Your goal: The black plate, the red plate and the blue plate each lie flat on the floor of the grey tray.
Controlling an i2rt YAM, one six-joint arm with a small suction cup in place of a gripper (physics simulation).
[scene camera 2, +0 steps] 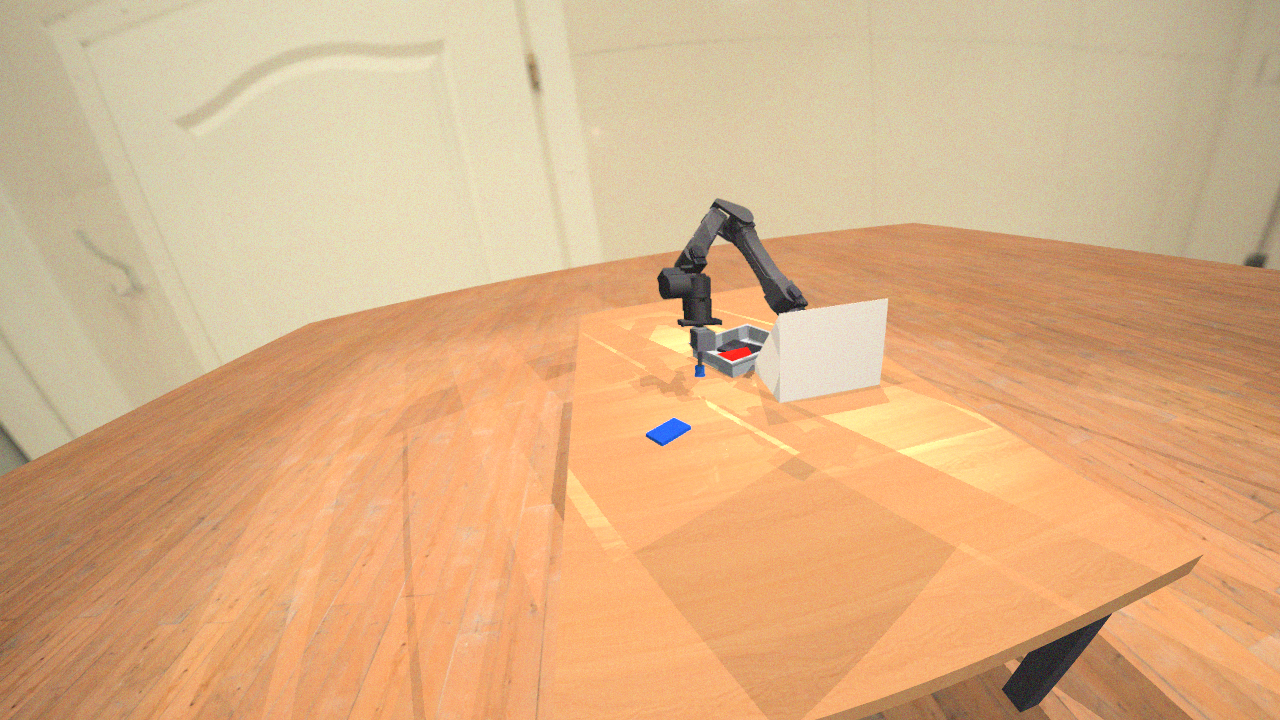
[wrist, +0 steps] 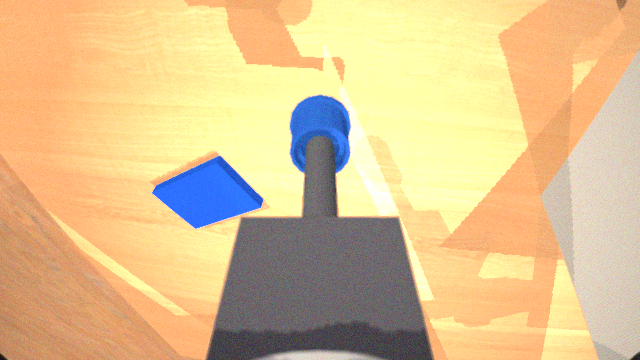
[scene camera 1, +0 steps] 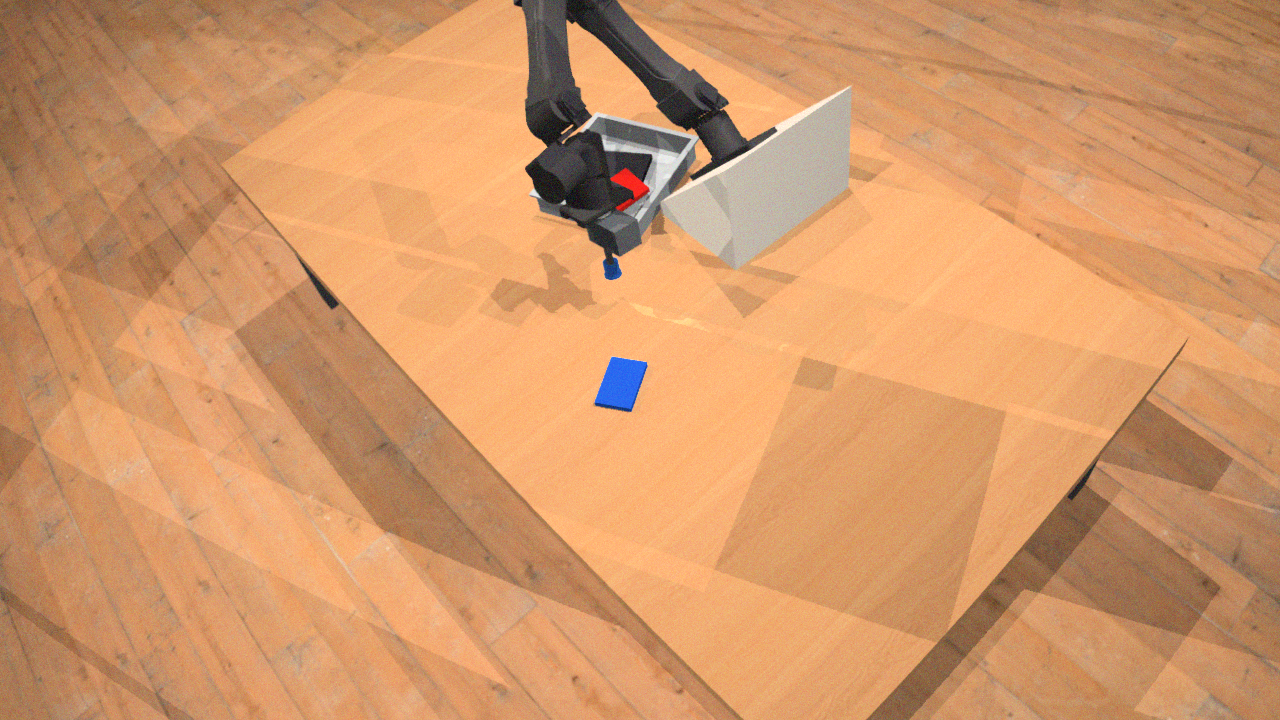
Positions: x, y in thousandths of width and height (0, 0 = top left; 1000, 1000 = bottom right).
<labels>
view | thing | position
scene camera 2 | my suction cup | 546, 516
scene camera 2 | blue plate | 520, 602
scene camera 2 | grey tray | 585, 463
</labels>
